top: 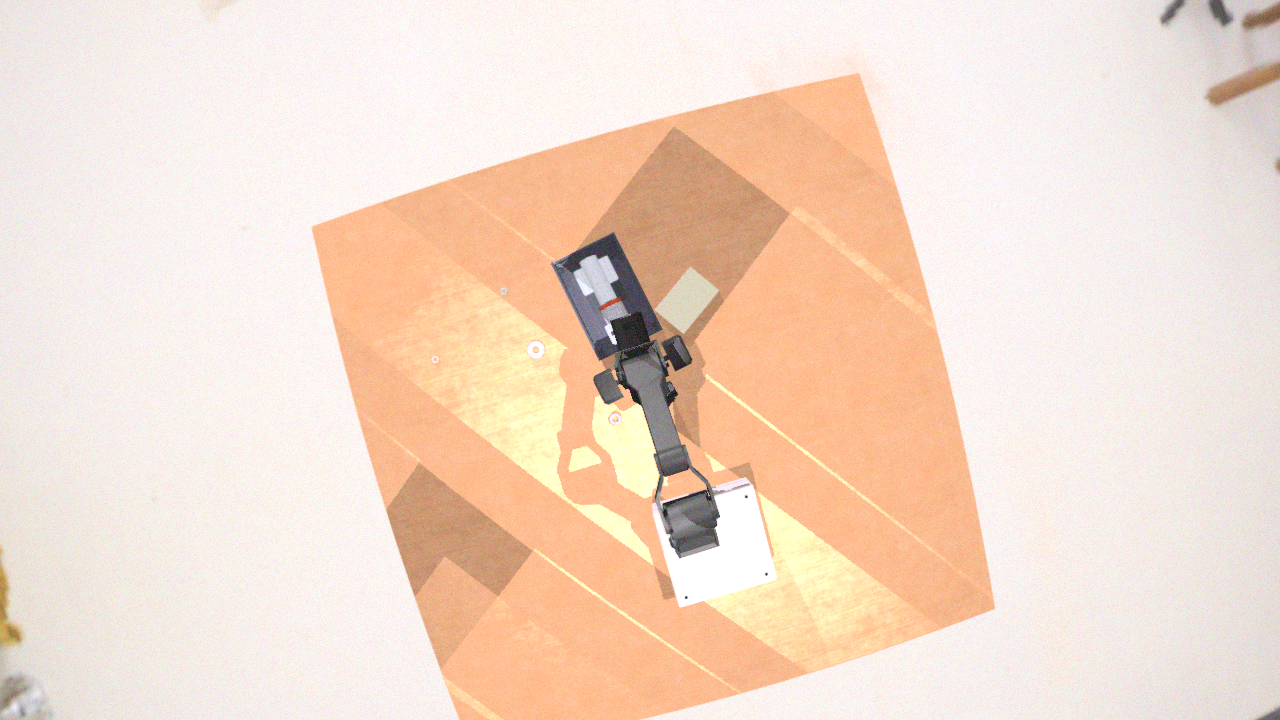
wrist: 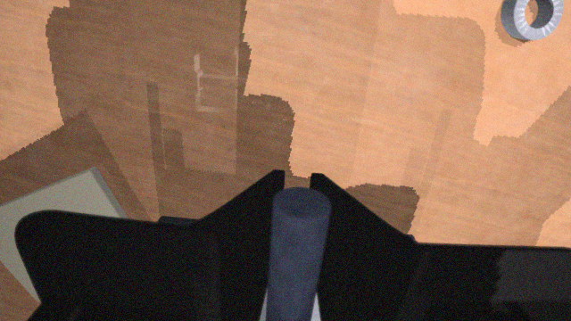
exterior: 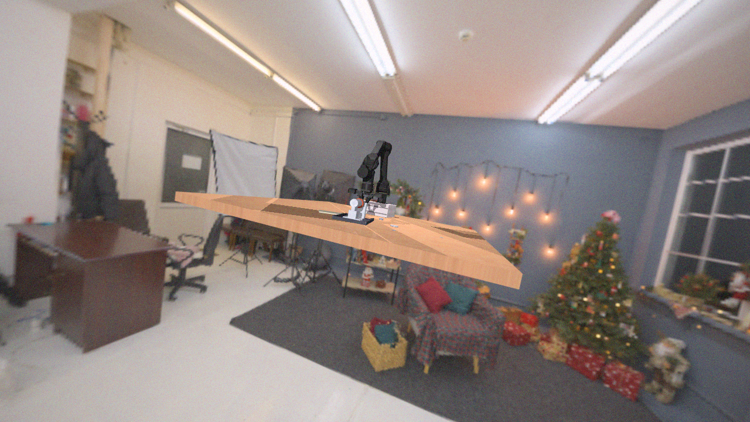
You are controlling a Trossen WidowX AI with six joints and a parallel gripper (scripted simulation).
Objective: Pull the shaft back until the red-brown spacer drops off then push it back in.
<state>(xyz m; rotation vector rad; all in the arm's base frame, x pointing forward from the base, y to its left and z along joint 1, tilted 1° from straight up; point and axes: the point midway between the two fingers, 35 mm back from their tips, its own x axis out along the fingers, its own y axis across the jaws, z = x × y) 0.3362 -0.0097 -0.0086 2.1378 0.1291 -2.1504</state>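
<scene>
The dark grey shaft is 8 cm ahead of my gripper tip, 1 cm to the left of it and 3 cm above it. Round my gripper tip: red-brown spacer: 14 cm ahead, 2 cm to the left, 3 cm above; then cream flat block: 10 cm ahead, 14 cm to the right, 4 cm below.
</scene>
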